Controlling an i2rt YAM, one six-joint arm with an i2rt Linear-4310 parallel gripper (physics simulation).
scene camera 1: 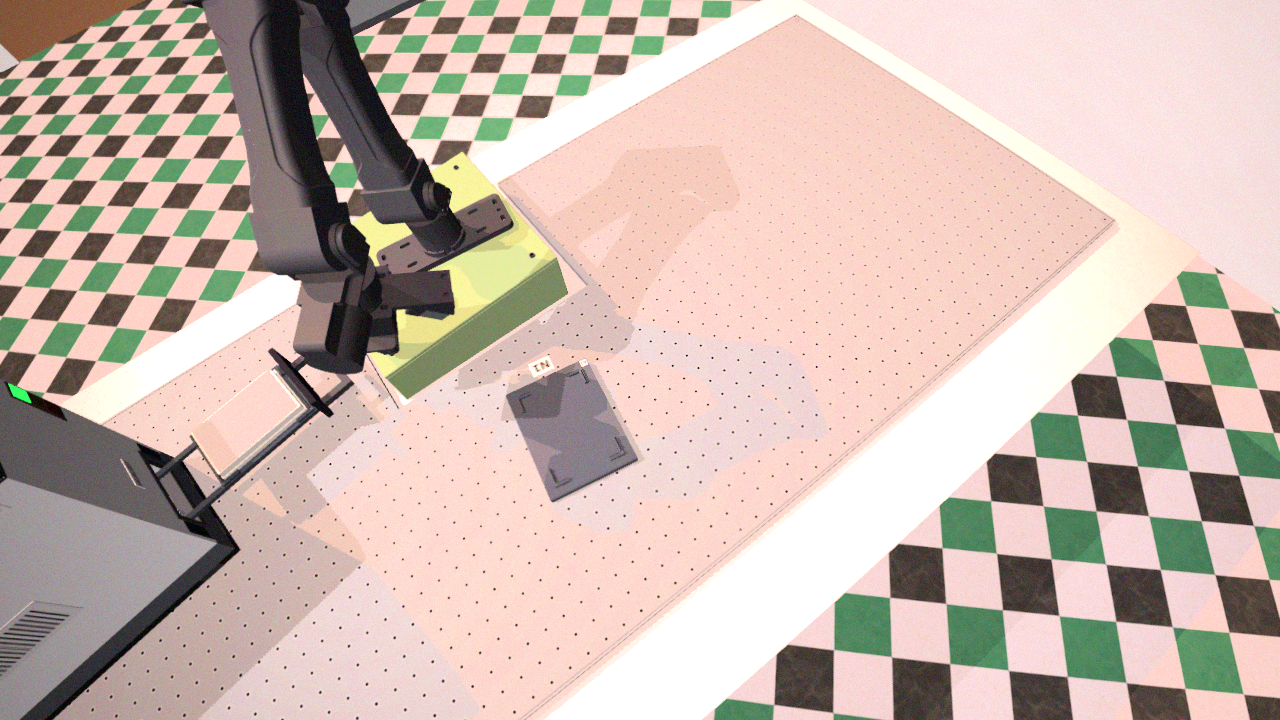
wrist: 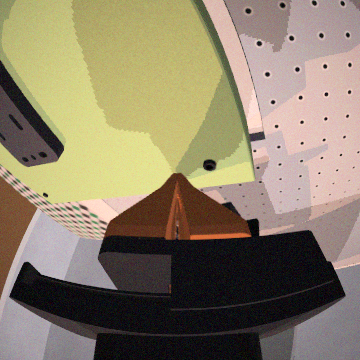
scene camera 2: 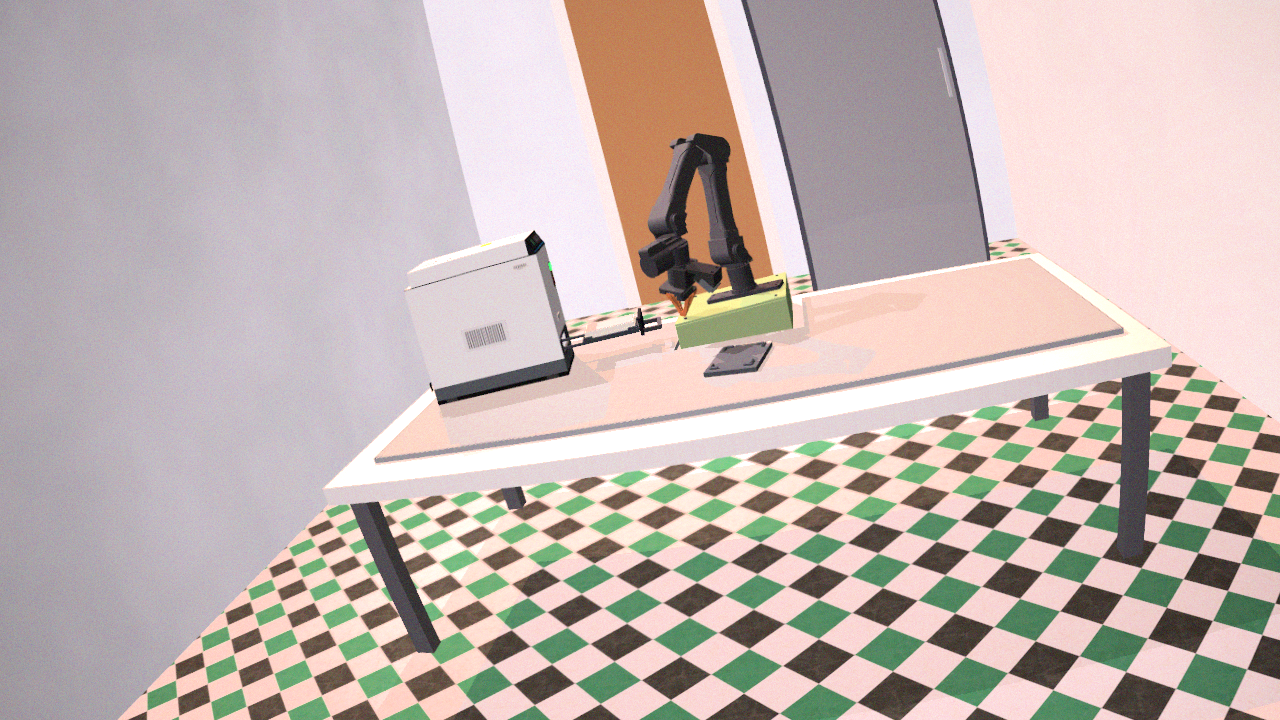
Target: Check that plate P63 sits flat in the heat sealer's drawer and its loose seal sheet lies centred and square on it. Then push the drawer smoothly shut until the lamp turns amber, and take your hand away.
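Frame: origin at the arm's base, x left, y ahead, z down, level; centimetres.
Seen in the pictures: gripper, fingertip midpoint: (scene camera 1: 377,343) (wrist: 176,180) (scene camera 2: 683,315); arm's base, link origin: (scene camera 1: 445,241) (scene camera 2: 745,293).
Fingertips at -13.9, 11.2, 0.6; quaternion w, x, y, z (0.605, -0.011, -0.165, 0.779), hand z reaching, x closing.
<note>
Offsets run from my fingertips to a thing's top centre, as dx, dy, dz. "spot": to the spot under its first point.
The heat sealer (scene camera 1: 98,573) (scene camera 2: 487,304) stands at the left, its lamp {-32.1, +0.7, -19.6} (scene camera 1: 19,392) (scene camera 2: 550,266) green. Its drawer is pulled out, with a dark upright front panel {spot: -10.0, +2.8, -2.6} (scene camera 1: 301,383) (scene camera 2: 640,322) and a handle beyond it. A pale plate {spot: -17.7, +7.6, -1.0} (scene camera 1: 259,445) (scene camera 2: 613,325) lies in the drawer and looks flat. A pinkish sheet {-18.4, +3.5, -1.9} (scene camera 1: 243,420) covers most of its top and looks roughly square; exact centring is too small to tell. No plate label is readable. My gripper (scene camera 2: 684,315) (wrist: 176,180) is shut and empty, fingers down, beyond the drawer handle, near the block's edge. Its fingertips are hidden in scene camera 1.
The arm stands on a yellow-green block (scene camera 1: 483,322) (scene camera 2: 733,324) (wrist: 150,90) close to the drawer handle. A dark plate-like pad {spot: +18.7, +23.0, +5.2} (scene camera 1: 577,434) (scene camera 2: 738,358) with corner marks lies on the perforated table mat, beside an "IN" label {spot: +18.5, +10.6, +6.4} (scene camera 1: 541,365).
</note>
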